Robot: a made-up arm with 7 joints. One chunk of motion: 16 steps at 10 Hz.
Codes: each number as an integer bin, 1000 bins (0 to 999) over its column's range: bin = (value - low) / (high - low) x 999, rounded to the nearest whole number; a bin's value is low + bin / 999 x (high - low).
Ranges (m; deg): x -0.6..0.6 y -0.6..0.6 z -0.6..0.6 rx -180..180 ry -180..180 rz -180..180
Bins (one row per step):
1: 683 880 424 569 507 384
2: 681 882 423 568 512 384
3: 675 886 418 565 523 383
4: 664 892 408 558 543 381
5: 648 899 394 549 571 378
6: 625 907 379 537 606 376
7: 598 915 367 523 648 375
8: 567 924 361 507 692 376
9: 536 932 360 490 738 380
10: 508 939 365 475 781 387
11: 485 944 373 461 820 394
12: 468 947 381 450 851 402
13: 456 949 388 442 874 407
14: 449 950 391 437 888 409
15: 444 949 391 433 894 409
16: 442 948 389 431 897 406
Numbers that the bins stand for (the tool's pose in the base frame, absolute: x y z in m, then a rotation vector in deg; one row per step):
1: 0.2204 0.4571 -0.0907 25.05 2.70 -41.62
2: 0.2180 0.4595 -0.0919 24.68 4.50 -41.62
3: 0.2108 0.4643 -0.0979 23.60 8.47 -41.98
4: 0.1976 0.4715 -0.1099 21.08 15.68 -42.70
5: 0.1784 0.4799 -0.1267 17.84 25.77 -43.78
6: 0.1508 0.4895 -0.1447 13.51 38.38 -44.50
7: 0.1183 0.4991 -0.1592 8.47 53.51 -44.86
8: 0.0811 0.5099 -0.1664 2.70 69.37 -44.50
9: 0.0438 0.5195 -0.1676 -3.42 85.95 -43.06
10: 0.0102 0.5279 -0.1616 -8.83 101.44 -40.54
11: -0.0174 0.5339 -0.1520 -13.87 115.50 -38.02
12: -0.0378 0.5375 -0.1423 -17.84 126.67 -35.14
13: -0.0523 0.5399 -0.1339 -20.72 134.95 -33.33
14: -0.0607 0.5411 -0.1303 -22.52 140.00 -32.61
15: -0.0667 0.5399 -0.1303 -23.96 142.16 -32.61
16: -0.0691 0.5387 -0.1327 -24.68 143.24 -33.69

